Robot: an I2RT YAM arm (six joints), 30 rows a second.
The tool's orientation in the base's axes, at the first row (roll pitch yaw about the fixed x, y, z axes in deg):
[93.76, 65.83, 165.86]
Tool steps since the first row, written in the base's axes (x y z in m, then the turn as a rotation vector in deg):
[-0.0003, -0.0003, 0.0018, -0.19, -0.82, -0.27]
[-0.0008, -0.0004, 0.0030, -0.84, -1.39, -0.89]
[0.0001, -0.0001, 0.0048, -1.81, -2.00, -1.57]
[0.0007, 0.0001, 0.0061, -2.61, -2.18, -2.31]
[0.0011, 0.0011, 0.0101, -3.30, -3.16, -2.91]
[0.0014, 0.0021, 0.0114, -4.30, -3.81, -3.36]
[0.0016, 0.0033, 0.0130, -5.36, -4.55, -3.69]
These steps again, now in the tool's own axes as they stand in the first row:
[-0.0016, 0.0009, -0.0004, 0.24, -0.18, -0.83]
[-0.0025, 0.0018, -0.0007, 1.01, -0.03, -1.55]
[-0.0044, 0.0018, -0.0002, 1.95, 0.36, -2.41]
[-0.0058, 0.0019, 0.0001, 2.93, 0.70, -2.80]
[-0.0095, 0.0035, 0.0011, 3.65, 0.77, -3.93]
[-0.0107, 0.0040, 0.0021, 4.39, 1.26, -4.84]
[-0.0122, 0.0049, 0.0033, 5.04, 1.84, -5.85]

